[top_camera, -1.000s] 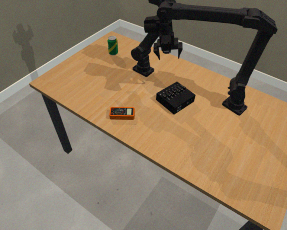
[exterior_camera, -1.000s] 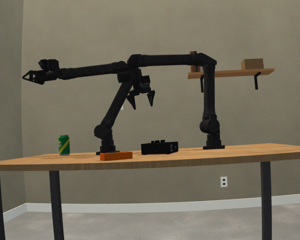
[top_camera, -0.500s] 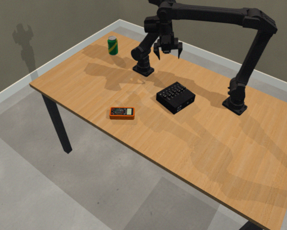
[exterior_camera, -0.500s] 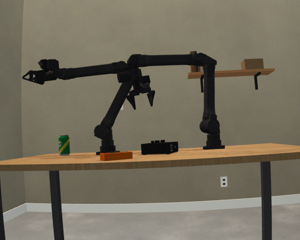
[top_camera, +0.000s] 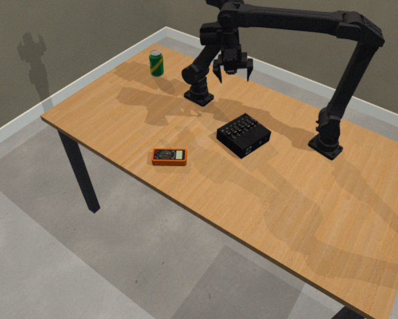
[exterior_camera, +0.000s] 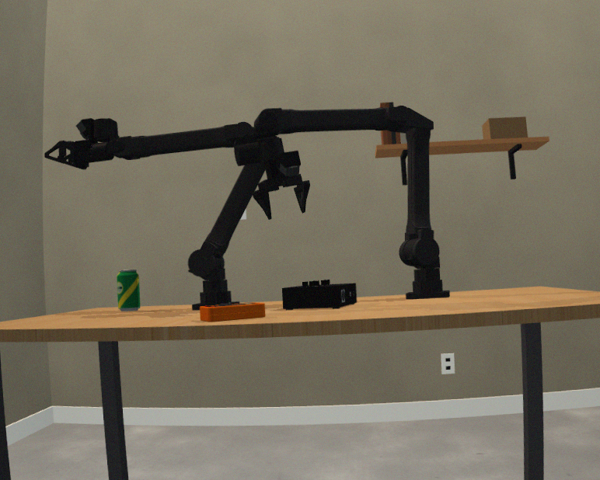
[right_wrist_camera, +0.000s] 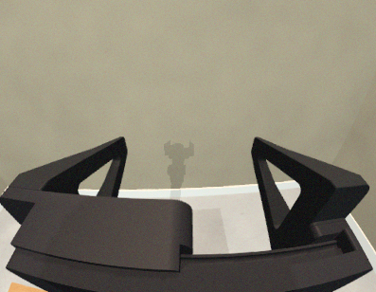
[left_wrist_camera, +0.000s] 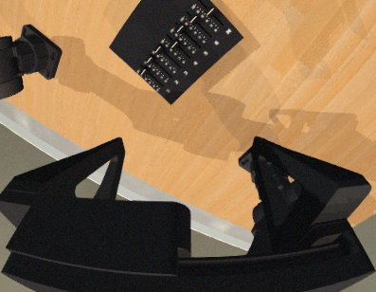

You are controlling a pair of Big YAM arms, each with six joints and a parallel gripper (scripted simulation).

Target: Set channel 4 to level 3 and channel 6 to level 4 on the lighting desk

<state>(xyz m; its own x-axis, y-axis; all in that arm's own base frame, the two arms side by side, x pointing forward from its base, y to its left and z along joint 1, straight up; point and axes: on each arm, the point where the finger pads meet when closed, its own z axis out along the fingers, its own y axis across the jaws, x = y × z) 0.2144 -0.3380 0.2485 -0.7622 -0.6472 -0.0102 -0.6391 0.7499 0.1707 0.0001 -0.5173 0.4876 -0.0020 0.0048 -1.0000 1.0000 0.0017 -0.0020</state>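
The channel 4 fader cap lies 20 mm ahead of my left hand, 70 mm to the left of it and 180 mm below it. From my left hand the other things lie so: M fader cap: 90 mm ahead, 40 mm to the left, 180 mm below; channel 5 fader cap: 50 mm ahead, 70 mm to the left, 180 mm below; channel 6 fader cap: 70 mm ahead, 60 mm to the left, 180 mm below.
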